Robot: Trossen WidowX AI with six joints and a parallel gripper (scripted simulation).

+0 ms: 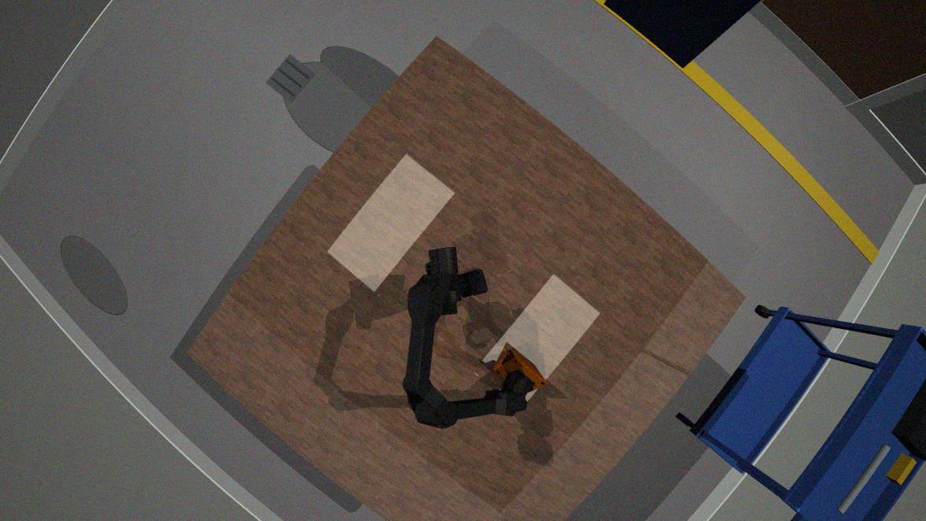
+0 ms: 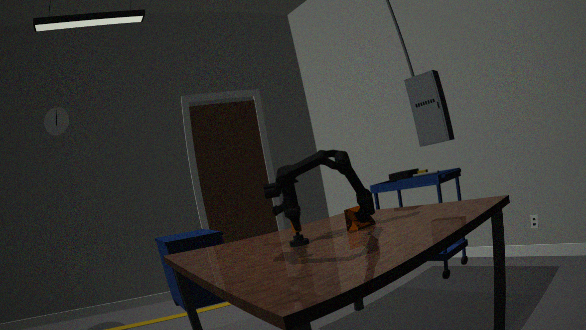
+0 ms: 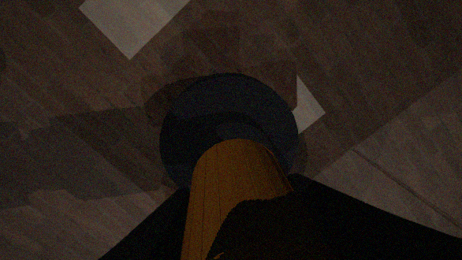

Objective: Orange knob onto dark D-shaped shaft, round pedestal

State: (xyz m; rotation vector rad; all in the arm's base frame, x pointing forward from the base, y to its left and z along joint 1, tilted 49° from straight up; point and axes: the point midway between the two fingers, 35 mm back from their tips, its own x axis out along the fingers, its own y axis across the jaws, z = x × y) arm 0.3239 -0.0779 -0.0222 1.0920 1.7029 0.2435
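Now: gripper tip 20 mm below the orange knob. Also, from my gripper tip: round dark pedestal 40 mm below.
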